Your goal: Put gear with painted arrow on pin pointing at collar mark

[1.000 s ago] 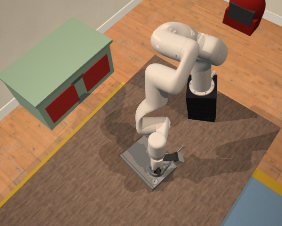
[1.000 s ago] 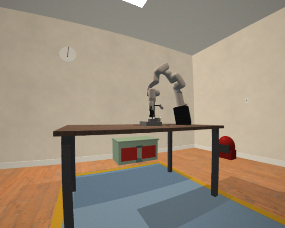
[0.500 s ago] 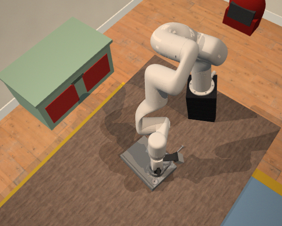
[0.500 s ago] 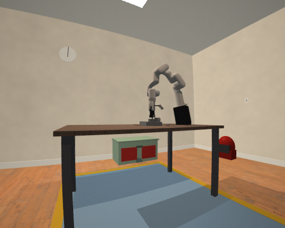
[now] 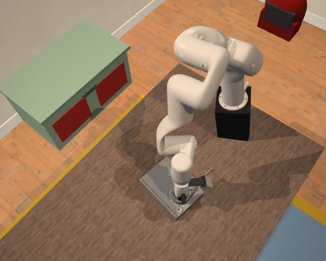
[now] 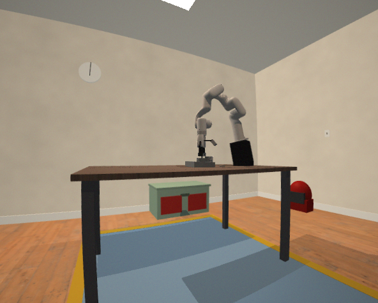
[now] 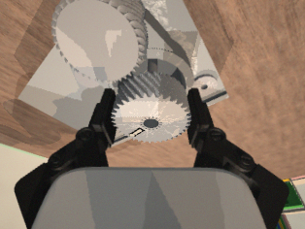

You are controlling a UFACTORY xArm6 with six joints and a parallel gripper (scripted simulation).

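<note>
My hand is right at the grey gear. The rest, counted from my hand: bolt (190 mm behind, 10 mm to the left, 90 mm below); then disc (40 mm behind, 60 mm to the right, 60 mm below).
</note>
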